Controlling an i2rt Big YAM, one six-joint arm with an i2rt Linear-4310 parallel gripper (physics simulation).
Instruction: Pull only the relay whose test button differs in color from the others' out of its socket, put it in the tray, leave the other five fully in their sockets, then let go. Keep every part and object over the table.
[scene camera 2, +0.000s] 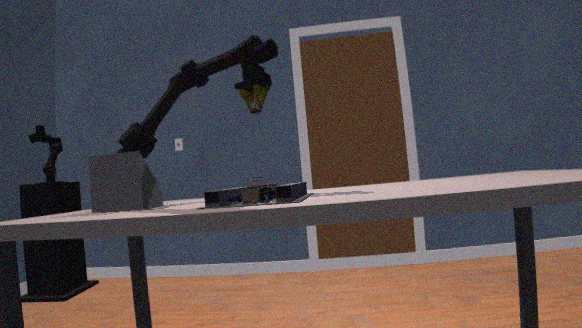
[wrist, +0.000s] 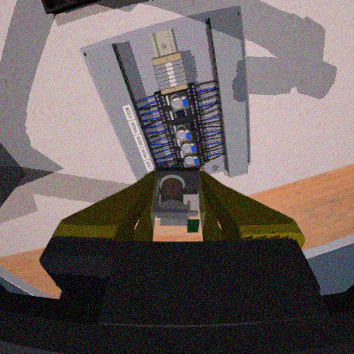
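My gripper is shut on a clear-cased relay with a green test button, high above the table. Below in the wrist view, relays with blue buttons, such as this blue-button relay and another blue-button relay, sit in the dark socket row. Four show; the held relay and fingers hide the row's near end. A dark gap, an empty socket, lies between the first and second of them. A black-edged object is cut off at the top left; I cannot tell if it is the tray.
The grey panel with wire ducts, blue wires and a beige terminal block lies on the table. The arm's grey base block stands left of the panel. The table edge shows near the gripper in the wrist view.
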